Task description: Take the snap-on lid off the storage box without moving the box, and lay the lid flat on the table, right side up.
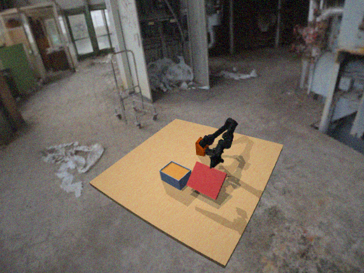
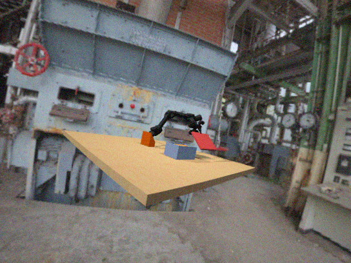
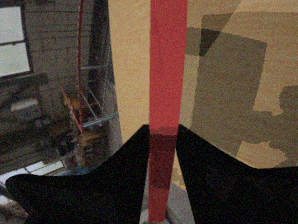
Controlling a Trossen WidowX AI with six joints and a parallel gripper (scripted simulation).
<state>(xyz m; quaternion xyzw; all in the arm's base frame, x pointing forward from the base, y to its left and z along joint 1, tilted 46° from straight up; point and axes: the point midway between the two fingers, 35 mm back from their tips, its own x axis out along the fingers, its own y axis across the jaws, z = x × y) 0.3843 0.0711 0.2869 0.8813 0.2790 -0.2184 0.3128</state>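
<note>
Now: gripper tip 60 mm short of the lid, 50 mm above it and 10 mm to the left of it. Also, from my gripper tip: storage box (300 mm to the right, 160 mm below, 10 mm ahead).
</note>
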